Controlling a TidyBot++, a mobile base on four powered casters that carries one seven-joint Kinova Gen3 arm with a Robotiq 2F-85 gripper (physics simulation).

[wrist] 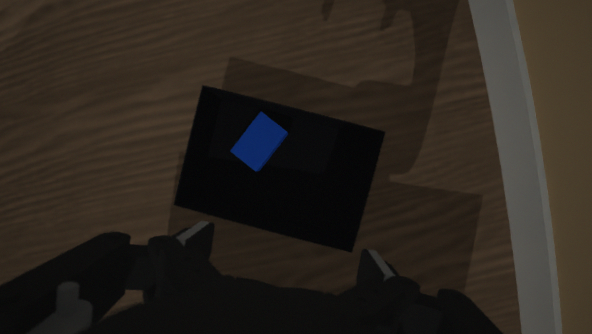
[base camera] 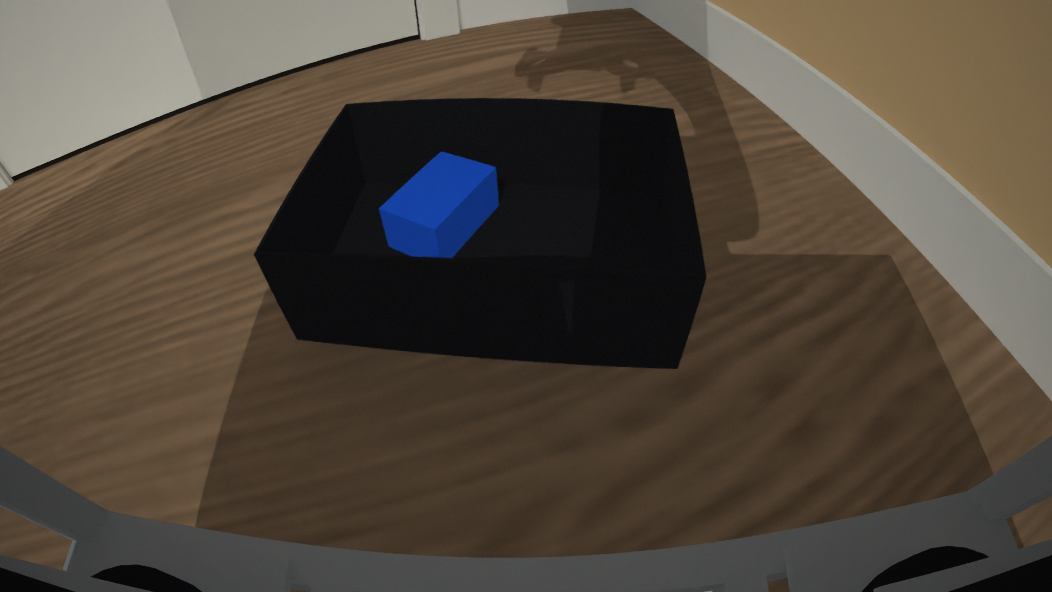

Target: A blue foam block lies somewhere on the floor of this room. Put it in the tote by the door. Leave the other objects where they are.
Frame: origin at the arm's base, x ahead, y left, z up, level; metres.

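Seen in the pictures: gripper, between the fingertips: (wrist: 285, 252).
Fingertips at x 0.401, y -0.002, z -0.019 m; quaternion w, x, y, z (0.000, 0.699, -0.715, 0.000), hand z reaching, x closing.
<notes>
Pixels of each thing's middle, then the offset from my fingertips to it. "pt": a spot on its surface instead.
- blue foam block, middle of its body: (base camera: 441, 206) (wrist: 260, 142) 0.070 m ahead, 0.079 m left, 0.352 m down
- tote, middle of its body: (base camera: 488, 213) (wrist: 279, 167) 0.030 m ahead, 0.035 m left, 0.327 m down
- white baseboard, a spot on its surface: (base camera: 882, 154) (wrist: 520, 147) pt 0.127 m ahead, 0.386 m right, 0.318 m down
The blue foam block (base camera: 439, 202) (wrist: 259, 142) lies inside the black tote, in its left part as both views show it, apart from the tote's side walls. The tote (base camera: 478, 309) (wrist: 300, 210) stands upright on the floor in front of the base. My gripper (wrist: 285, 252) is open and empty, high above the tote, with its fingertips wide apart at the bottom of the wrist view. The gripper itself does not show in the base view, where its shadow falls on the floor behind the tote.
A white door (base camera: 294, 36) stands behind the tote at the upper left of the base view. A tan wall (base camera: 919, 95) (wrist: 560, 125) with a white baseboard (base camera: 882, 154) (wrist: 515, 150) runs along the right. The front edge of my base (base camera: 514, 570) shows at the bottom of the base view.
</notes>
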